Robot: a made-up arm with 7 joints. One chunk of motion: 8 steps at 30 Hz.
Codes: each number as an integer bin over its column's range. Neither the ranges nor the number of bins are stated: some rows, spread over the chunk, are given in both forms.
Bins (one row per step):
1: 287 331 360 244 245 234
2: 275 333 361 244 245 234
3: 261 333 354 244 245 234
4: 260 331 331 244 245 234
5: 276 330 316 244 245 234
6: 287 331 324 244 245 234
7: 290 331 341 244 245 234
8: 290 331 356 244 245 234
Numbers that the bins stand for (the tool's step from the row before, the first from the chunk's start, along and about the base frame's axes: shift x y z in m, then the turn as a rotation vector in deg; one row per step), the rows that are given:
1: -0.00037 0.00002 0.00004 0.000 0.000 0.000
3: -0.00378 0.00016 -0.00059 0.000 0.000 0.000
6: -0.00037 0.00002 -0.00376 0.000 0.000 0.000
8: 0.00002 0.00002 -0.00038 0.000 0.000 0.000
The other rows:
2: -0.00194 0.00016 0.00015 0.000 0.000 0.000
4: -0.00391 0.00002 -0.00302 0.000 0.000 0.000
5: -0.00181 -0.00004 -0.00461 0.000 0.000 0.000
7: 0.00002 0.00002 -0.00196 0.000 0.000 0.000

